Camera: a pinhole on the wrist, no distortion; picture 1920 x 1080 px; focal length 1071.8 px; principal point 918.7 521.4 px. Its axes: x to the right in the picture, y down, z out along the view. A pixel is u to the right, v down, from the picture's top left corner.
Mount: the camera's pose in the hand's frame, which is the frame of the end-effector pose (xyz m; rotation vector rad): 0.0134 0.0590 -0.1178 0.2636 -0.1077 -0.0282
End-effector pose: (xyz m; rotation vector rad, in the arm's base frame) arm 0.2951 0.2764 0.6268 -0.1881 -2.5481 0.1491
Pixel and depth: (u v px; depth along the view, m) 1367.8 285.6 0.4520
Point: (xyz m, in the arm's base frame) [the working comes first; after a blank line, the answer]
In the camera's frame: 0.1894 -0.0994 0.4520

-0.0175 0.1219 0.4753
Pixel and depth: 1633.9 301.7 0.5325
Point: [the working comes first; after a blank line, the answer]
In the camera's frame: 0.3553 -0.1092 0.5325

-0.2010 0.1052 0.4888
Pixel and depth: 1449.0 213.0 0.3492
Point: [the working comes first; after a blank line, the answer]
In the camera's frame: 0.1728 -0.1005 0.3492

0.0454 0.1535 0.5520
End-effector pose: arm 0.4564 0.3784 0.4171 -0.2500 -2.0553 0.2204
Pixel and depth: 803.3 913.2 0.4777
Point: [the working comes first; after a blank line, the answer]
In the camera's frame: -0.0514 0.1746 0.4777

0.1712 0.4375 0.1354
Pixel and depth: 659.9 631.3 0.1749
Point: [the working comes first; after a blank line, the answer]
In the camera's frame: -0.0422 0.0179 0.1749

0.4371 0.3947 0.3447
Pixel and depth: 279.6 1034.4 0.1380
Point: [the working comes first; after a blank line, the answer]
In the camera's frame: -0.0823 0.0661 0.1380

0.4820 0.4421 0.3129
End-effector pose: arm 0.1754 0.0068 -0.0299 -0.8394 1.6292 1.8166
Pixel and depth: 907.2 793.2 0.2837
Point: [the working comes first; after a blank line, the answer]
In the camera's frame: -0.0030 0.0719 0.2837

0.1316 0.1727 0.0328
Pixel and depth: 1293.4 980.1 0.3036
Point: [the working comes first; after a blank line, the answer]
In the camera's frame: 0.1061 0.1299 0.3036

0.0231 0.2123 -0.0155
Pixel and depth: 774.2 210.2 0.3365
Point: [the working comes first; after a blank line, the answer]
In the camera's frame: -0.0454 -0.0977 0.3365

0.2965 0.1943 -0.0427
